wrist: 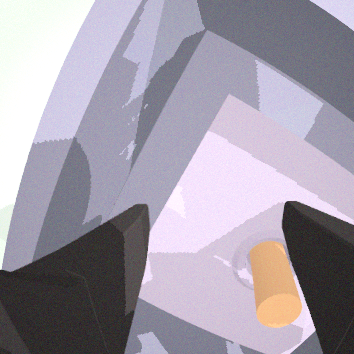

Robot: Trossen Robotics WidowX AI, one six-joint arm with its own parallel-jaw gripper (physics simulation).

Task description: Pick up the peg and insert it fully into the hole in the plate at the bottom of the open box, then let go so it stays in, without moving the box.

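The orange peg stands up out of the ringed hole in the pale pink plate, with its round end face towards the camera. Its far end is within the ring; how deep it sits cannot be told. My gripper is open, its two dark fingers wide apart over the plate. The peg is beside the inner side of the right finger, which hides part of the ring; whether they touch is unclear. A wide gap separates the peg from the left finger.
The grey-lilac walls of the open box rise around the plate at the left and along the top. The left finger overlaps the left wall in view. Grey box floor shows between the plate and the walls, with patches of light and shadow.
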